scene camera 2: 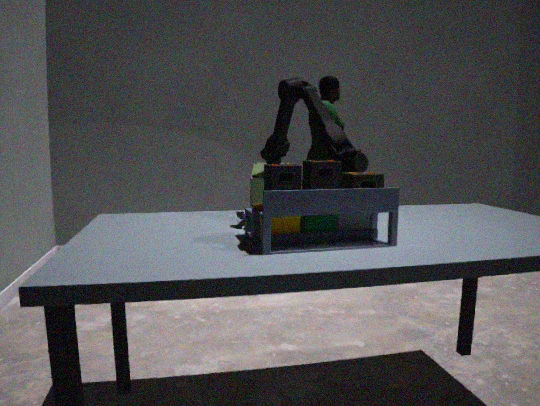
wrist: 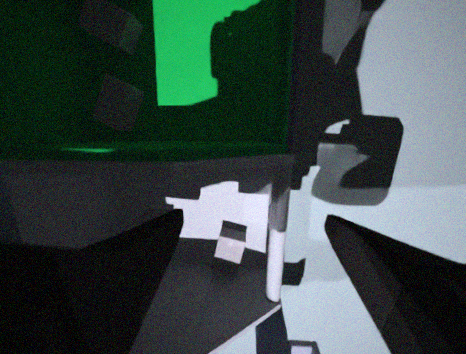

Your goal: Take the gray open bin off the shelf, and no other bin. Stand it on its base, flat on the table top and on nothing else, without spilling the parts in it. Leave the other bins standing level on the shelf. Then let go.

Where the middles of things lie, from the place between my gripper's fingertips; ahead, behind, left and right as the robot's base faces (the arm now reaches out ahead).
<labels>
I see the green bin (wrist: 216, 86) 6 cm ahead of my hand and 9 cm to the right of it.
</labels>
